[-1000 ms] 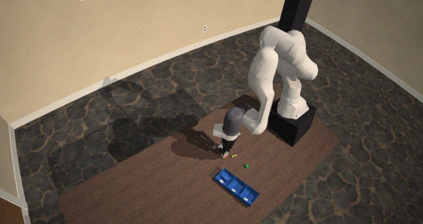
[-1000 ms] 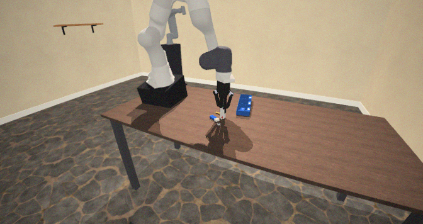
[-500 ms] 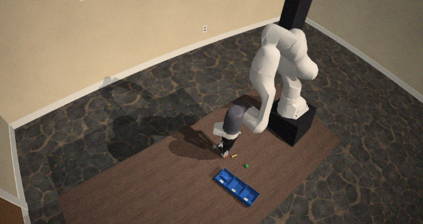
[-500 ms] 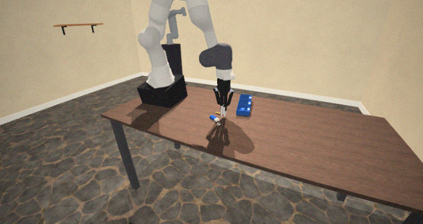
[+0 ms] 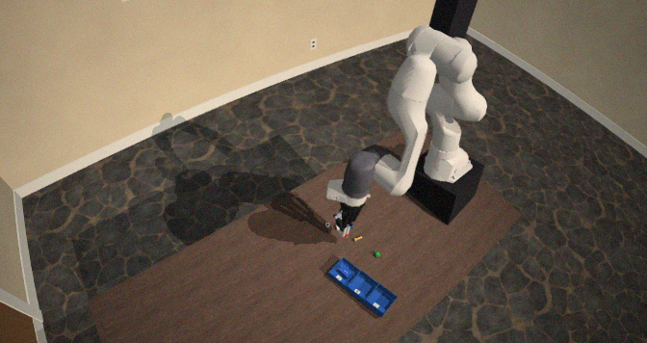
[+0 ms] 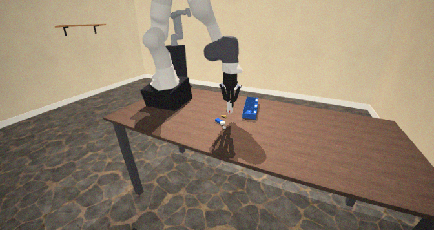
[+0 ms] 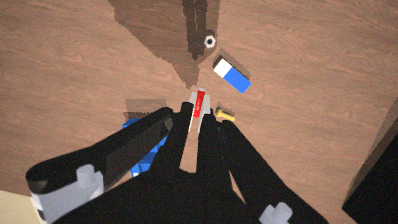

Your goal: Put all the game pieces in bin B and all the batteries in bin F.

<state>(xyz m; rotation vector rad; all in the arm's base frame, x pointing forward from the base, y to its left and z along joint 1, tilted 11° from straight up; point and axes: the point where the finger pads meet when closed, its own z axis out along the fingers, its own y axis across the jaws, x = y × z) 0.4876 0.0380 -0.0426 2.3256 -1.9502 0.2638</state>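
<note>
Now: hand 6 cm short of the blue battery, 12 cm to the right of it and 8 cm above it. Round my hand: red battery 3 cm below; blue-and-white block 3 cm behind, 5 cm to the right, 9 cm below; yellow piece 6 cm behind, 2 cm to the left, 9 cm below.
</note>
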